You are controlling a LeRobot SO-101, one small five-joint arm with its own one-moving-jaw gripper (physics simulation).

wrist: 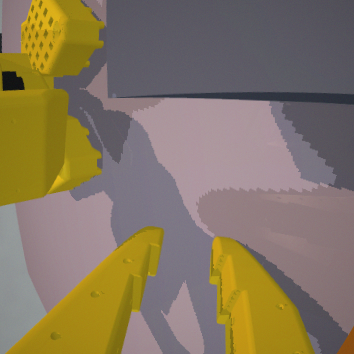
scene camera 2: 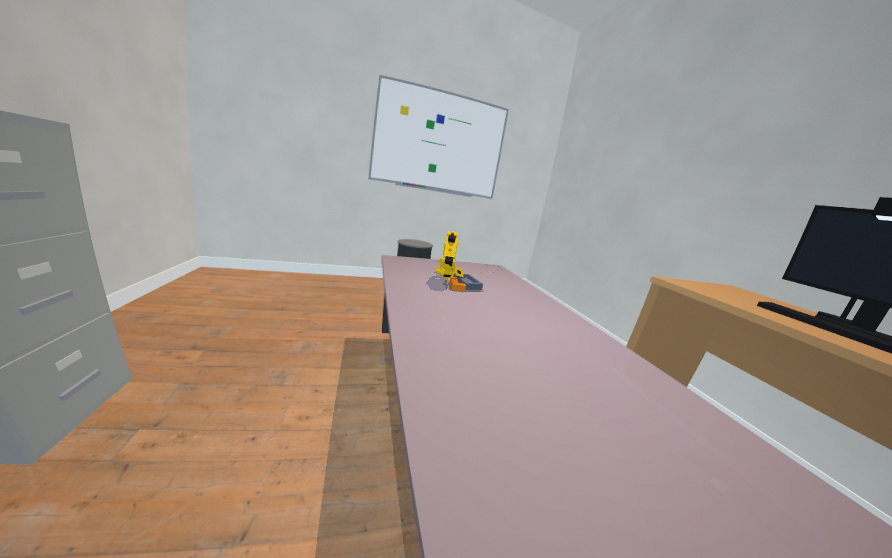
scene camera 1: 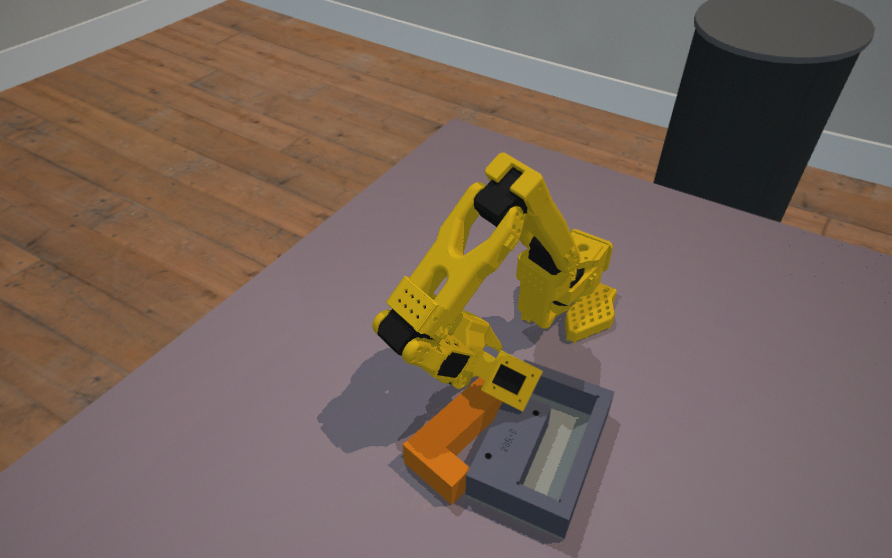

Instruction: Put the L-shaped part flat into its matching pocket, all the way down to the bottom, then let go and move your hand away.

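Seen in the pictures: hand, tool point: (wrist: 160,245) (scene camera 2: 445,276) (scene camera 1: 496,349); arm's base, link origin: (wrist: 79,96) (scene camera 1: 557,317).
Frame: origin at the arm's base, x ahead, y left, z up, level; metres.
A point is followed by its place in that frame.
The orange L-shaped part (scene camera 1: 453,424) @(y -0.010, x 0.201, z 0.030 m) (scene camera 2: 457,284) @(y -0.016, x 0.244, z 0.030 m) is outside the pocket, along the left side of the dark grey pocket block (scene camera 1: 588,444) @(y 0.102, x 0.157, z 0.036 m) (scene camera 2: 473,287) @(y 0.067, x 0.238, z 0.018 m) (wrist: 225,50) in scene camera 1. Its far end is hidden behind the gripper body. I cannot tell whether part and block touch. The pocket (scene camera 1: 555,454) @(y 0.076, x 0.162, z 0.005 m) shows a pale floor and holds no part. My gripper (wrist: 189,237) @(y -0.027, x 0.091, z 0.016 m) is open, with a V-shaped gap between its jaws and no part between them. In the wrist view the part's orange corner (wrist: 349,345) shows at the bottom right, outside the jaws.
The yellow arm base (scene camera 1: 565,282) @(y 0.016, x 0.038, z 0.092 m) stands on the mauve table (scene camera 1: 296,394) @(y -0.173, x 0.239, z 0.000 m) behind the block. A dark round bin (scene camera 1: 743,118) stands beyond the table. In scene camera 2, a wooden desk (scene camera 2: 717,329) is on the right and a grey cabinet (scene camera 2: 46,263) on the left.
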